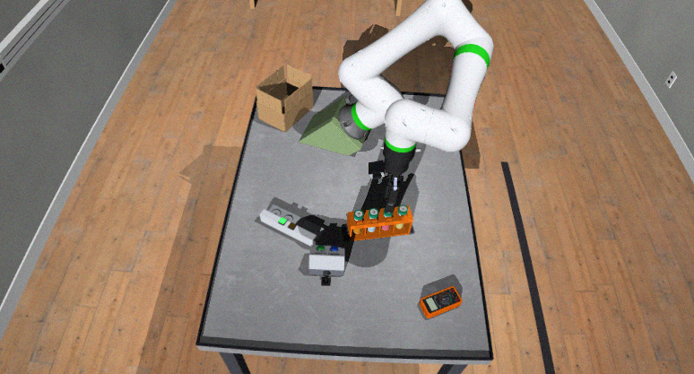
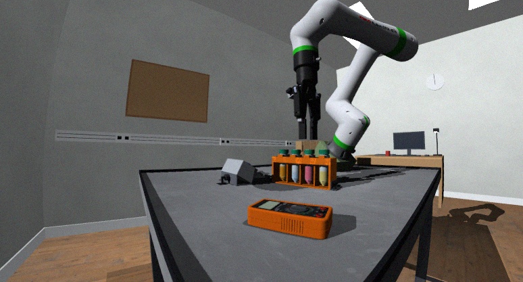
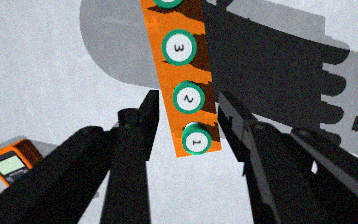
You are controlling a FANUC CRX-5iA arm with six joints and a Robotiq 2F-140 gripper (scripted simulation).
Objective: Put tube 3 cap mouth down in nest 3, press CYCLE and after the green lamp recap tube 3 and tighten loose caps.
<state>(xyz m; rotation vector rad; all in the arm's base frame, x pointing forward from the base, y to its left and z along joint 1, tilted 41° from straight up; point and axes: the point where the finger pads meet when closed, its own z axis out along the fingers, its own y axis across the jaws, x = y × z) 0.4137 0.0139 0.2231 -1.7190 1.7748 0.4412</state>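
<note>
My hand is 190 mm to the left of the key housing, 160 mm short of it and 130 mm above it.
</note>
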